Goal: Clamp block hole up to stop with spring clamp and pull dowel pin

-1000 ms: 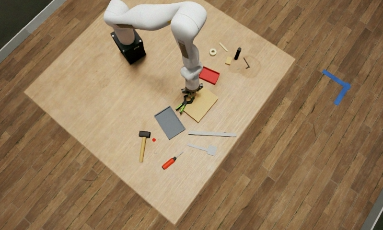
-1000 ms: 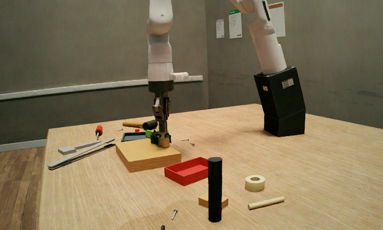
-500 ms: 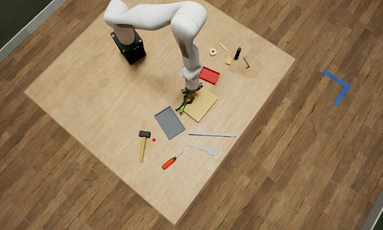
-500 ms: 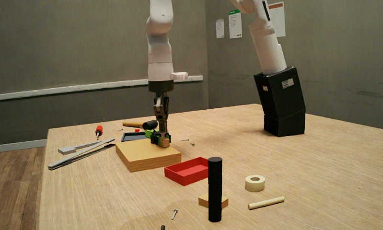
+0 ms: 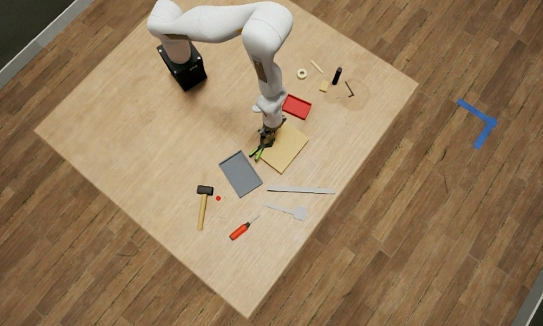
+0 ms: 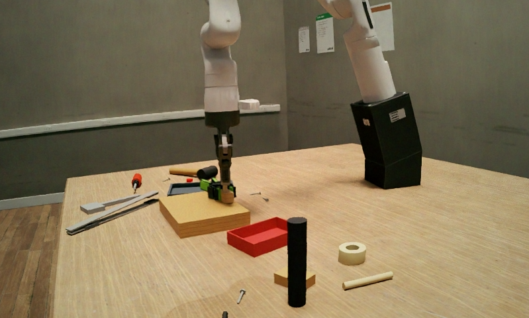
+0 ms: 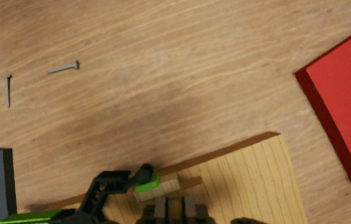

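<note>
Now: the dowel pin 20 mm below my hand. The rest, counted from my hand: wooden block: 50 mm below; tan bench board: 60 mm ahead, 10 mm to the right, 70 mm below; red tray: 180 mm to the left, 80 mm below.
</note>
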